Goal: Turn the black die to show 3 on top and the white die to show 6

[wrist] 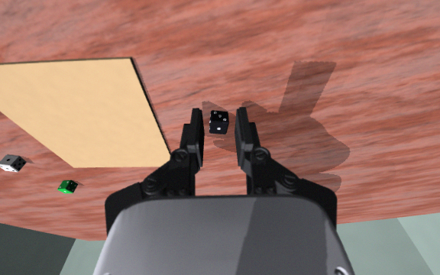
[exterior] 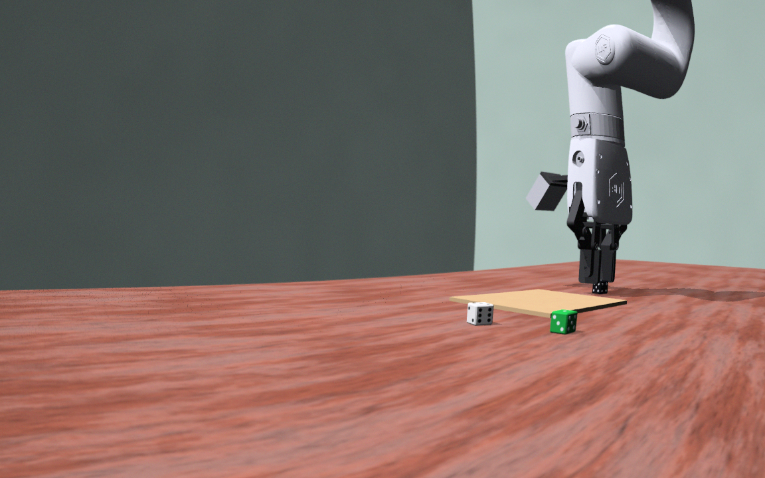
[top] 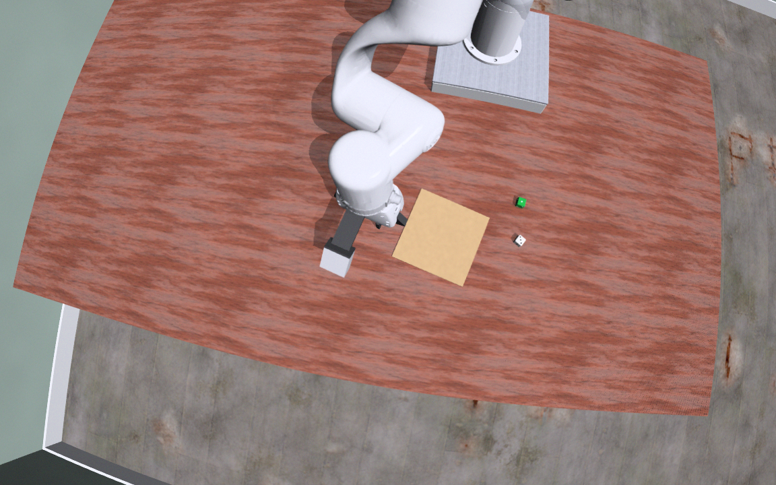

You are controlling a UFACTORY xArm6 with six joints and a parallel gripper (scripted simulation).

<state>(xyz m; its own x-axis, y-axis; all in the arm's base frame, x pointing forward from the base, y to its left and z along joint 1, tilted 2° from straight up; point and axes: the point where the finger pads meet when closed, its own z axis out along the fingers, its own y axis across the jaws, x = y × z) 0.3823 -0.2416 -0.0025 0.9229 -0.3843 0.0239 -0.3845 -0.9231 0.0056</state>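
The black die is 1 cm behind my hand and 3 cm below it. Round my hand: green die 4 cm behind, 28 cm to the left, 3 cm below; white die 4 cm ahead, 28 cm to the left, 3 cm below; tan mat 3 cm ahead, 13 cm to the left, 3 cm below.
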